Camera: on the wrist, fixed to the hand. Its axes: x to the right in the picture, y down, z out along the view.
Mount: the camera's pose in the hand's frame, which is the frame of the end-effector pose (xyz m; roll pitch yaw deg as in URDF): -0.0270 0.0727 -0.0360 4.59 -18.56 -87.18
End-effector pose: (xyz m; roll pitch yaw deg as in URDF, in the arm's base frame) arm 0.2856 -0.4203 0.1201 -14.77 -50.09 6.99
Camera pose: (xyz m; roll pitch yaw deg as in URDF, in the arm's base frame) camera 0.3016 -0.3568 0.0652 59.93 -22.84 -108.14
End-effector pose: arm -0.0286 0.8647 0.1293 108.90 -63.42 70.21
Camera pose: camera -0.0669 0.7892 0.1411 95.64 23.91 70.56
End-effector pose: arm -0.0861 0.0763 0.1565 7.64 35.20 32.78
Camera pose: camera -0.1589 0.1208 0.1508 -30.52 -7.36 -48.67
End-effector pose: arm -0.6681 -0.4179 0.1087 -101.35 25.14 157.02
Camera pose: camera -0.6011 -0.3924 0.0621 -128.93 -49.81 -152.42
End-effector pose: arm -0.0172 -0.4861 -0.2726 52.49 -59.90 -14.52
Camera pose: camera -0.0420 -0.4045 -0.2780 70.11 13.83 -73.15
